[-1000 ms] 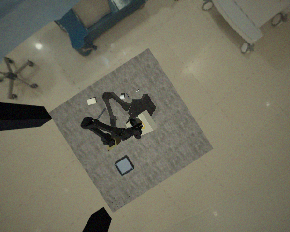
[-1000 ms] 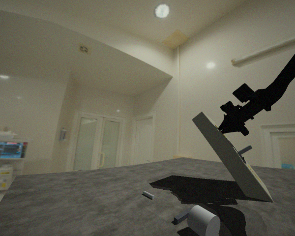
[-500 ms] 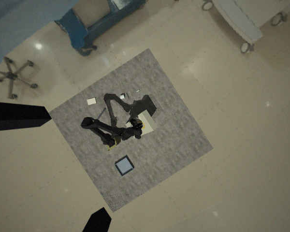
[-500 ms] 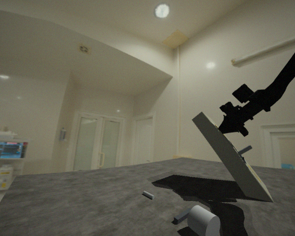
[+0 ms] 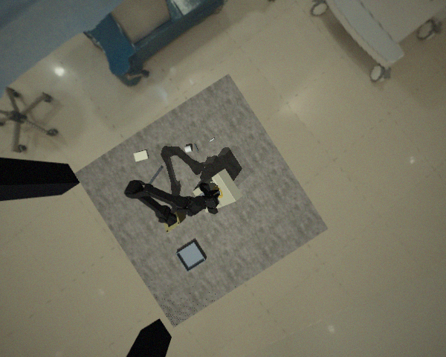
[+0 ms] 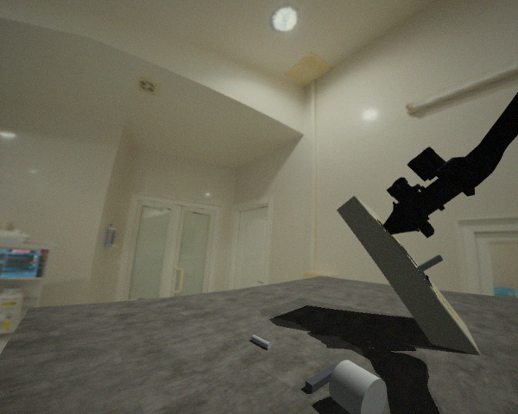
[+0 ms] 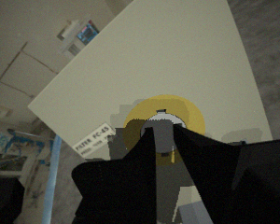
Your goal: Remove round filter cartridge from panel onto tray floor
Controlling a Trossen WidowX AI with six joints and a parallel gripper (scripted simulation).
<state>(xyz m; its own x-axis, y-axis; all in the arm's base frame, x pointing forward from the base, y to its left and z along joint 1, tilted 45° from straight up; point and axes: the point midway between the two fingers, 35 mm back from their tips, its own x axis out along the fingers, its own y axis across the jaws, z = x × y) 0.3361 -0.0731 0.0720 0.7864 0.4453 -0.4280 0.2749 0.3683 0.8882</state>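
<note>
Now: the round filter cartridge 10 mm below my gripper tip and 10 mm ahead of it. The rest, counted from my gripper tip: white pin (320 mm to the left, 220 mm below, 140 mm ahead); then blue-grey tray (420 mm behind, 280 mm to the right, 220 mm below); then service panel (80 mm below, 40 mm behind).
</note>
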